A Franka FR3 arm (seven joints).
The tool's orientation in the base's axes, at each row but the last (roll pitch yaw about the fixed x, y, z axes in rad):
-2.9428, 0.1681, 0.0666
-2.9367, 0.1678, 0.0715
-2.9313, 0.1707, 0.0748
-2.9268, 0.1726, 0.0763
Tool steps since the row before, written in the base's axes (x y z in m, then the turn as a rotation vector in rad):
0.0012, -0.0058, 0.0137, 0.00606, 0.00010, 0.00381
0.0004, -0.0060, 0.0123, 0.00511, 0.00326, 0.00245
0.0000, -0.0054, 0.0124, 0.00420, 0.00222, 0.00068
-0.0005, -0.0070, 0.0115, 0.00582, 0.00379, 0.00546
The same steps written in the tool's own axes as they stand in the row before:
-0.0015, 0.0031, -0.0145, 0.00533, -0.00064, -0.00474
-0.0021, 0.0034, -0.0131, 0.00485, -0.00350, -0.00265
-0.0025, 0.0027, -0.0130, 0.00418, -0.00215, -0.00098
-0.0030, 0.0044, -0.0124, 0.00506, -0.00463, -0.00557

